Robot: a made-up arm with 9 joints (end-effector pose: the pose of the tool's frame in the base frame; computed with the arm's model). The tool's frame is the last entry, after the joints. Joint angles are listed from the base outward.
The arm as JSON. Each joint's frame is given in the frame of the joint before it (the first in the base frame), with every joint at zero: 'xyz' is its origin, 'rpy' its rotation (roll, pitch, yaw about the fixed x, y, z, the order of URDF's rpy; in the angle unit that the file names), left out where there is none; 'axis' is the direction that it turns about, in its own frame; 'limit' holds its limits. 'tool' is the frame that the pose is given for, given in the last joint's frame.
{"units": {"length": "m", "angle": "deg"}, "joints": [
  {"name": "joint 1", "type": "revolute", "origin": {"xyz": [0.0, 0.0, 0.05]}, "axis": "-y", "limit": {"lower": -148.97, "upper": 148.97}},
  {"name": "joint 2", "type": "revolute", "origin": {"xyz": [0.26, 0.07, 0.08]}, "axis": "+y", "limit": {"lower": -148.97, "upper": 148.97}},
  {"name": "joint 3", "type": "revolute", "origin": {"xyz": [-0.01, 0.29, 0.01]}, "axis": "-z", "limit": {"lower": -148.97, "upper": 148.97}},
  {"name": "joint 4", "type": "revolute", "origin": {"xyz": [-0.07, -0.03, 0.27]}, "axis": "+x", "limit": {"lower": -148.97, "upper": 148.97}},
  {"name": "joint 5", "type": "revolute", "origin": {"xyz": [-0.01, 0.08, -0.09]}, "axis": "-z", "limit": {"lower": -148.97, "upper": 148.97}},
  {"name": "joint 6", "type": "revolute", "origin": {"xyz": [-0.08, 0.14, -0.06]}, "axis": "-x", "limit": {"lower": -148.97, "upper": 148.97}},
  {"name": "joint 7", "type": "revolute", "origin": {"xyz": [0.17, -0.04, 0.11]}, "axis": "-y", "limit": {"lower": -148.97, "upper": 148.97}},
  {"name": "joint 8", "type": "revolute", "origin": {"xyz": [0.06, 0.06, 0.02]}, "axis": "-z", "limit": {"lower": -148.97, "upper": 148.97}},
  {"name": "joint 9", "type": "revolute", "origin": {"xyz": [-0.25, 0.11, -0.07]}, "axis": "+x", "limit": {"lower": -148.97, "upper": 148.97}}
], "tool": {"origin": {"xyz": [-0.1, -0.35, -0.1]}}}
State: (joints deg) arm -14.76 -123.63 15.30 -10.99 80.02 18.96 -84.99 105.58 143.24
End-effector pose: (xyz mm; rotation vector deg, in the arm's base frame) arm 645.0 317.8 291.1 -66.67 54.27 104.20
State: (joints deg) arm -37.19 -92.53 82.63 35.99 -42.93 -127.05 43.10 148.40 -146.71
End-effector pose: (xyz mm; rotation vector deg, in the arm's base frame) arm 638.4 34.4 206.5 6.84 2.92 90.52
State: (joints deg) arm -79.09 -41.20 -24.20 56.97 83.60 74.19 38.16 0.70 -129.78
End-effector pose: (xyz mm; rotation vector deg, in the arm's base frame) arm 396.9 937.6 149.8 -138.75 33.10 90.76
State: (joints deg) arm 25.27 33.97 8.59 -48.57 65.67 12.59 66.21 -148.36 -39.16
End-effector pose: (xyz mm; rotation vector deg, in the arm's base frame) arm 578.4 610.9 718.5 -117.33 60.95 105.09
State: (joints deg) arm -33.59 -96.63 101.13 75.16 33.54 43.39 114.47 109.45 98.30
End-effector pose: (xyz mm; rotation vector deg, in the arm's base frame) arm -586.9 -195.6 249.5 39.49 69.25 11.40
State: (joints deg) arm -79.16 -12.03 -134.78 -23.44 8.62 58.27 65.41 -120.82 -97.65
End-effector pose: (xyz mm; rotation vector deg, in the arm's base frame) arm 411.3 -84.4 206.5 -4.39 133.47 24.99
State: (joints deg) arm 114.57 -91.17 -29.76 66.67 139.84 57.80 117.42 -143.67 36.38
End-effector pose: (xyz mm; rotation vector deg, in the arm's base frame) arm -558.7 23.3 177.3 -94.66 -60.19 -19.12
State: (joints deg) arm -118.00 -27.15 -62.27 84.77 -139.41 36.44 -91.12 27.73 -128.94
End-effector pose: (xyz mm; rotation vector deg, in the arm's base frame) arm 82.8 -241.2 284.9 -55.13 -34.62 40.14
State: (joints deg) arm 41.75 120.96 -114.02 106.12 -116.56 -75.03 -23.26 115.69 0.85
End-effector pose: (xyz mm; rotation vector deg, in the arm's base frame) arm 393.0 158.2 -61.2 -98.09 -56.33 -104.43
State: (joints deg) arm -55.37 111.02 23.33 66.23 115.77 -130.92 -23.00 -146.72 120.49
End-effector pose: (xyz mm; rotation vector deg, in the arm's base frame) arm -272.3 361.9 -98.0 64.64 70.13 -26.64
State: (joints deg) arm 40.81 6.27 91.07 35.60 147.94 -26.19 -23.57 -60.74 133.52
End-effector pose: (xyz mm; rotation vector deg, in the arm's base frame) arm 146.5 41.8 721.0 -11.19 121.83 10.94
